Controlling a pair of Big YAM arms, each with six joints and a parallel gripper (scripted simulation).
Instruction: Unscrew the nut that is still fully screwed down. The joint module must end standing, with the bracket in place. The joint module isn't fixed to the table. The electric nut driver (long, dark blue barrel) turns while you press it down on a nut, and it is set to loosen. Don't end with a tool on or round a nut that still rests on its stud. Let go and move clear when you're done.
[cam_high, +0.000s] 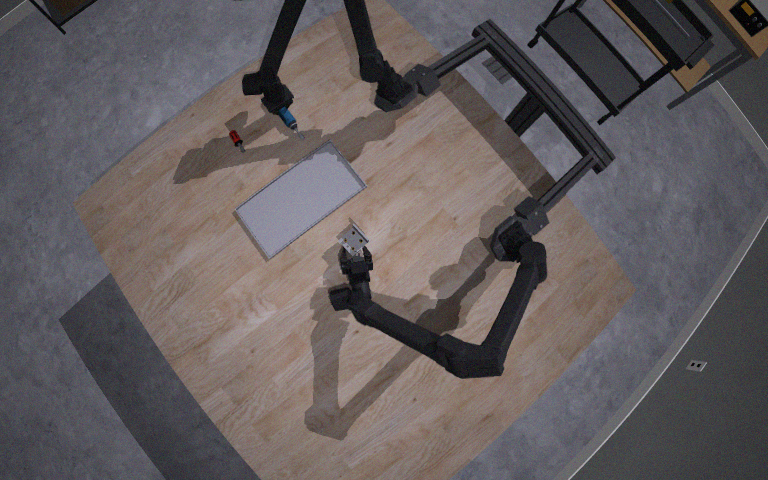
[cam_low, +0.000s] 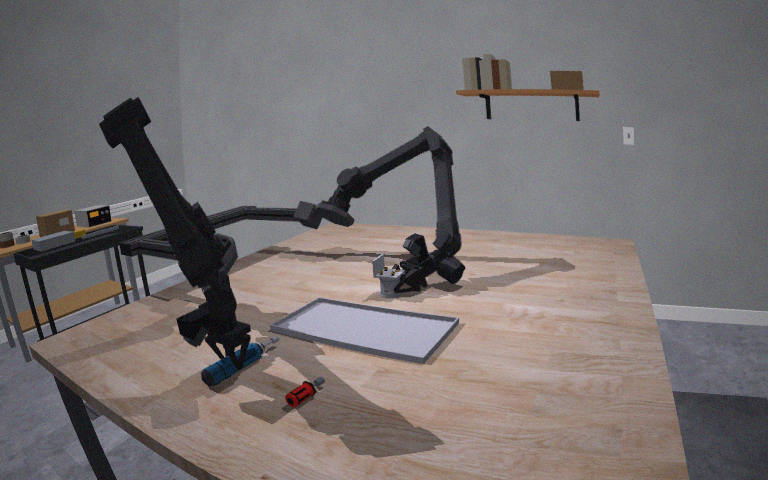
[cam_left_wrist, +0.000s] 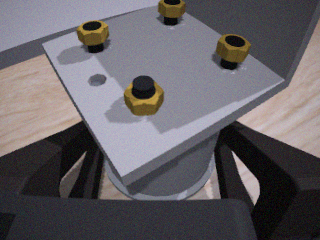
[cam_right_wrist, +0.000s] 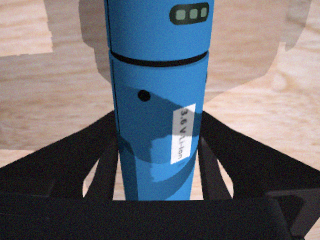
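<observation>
Now: left hand 10 mm below the joint module. From my left hand the other things lie so: shallow grey tray 50 mm ahead, 240 mm to the right, 20 mm below; then grey bracket plate 50 mm above; then nut 10 mm ahead, 20 mm to the left, 50 mm above.
</observation>
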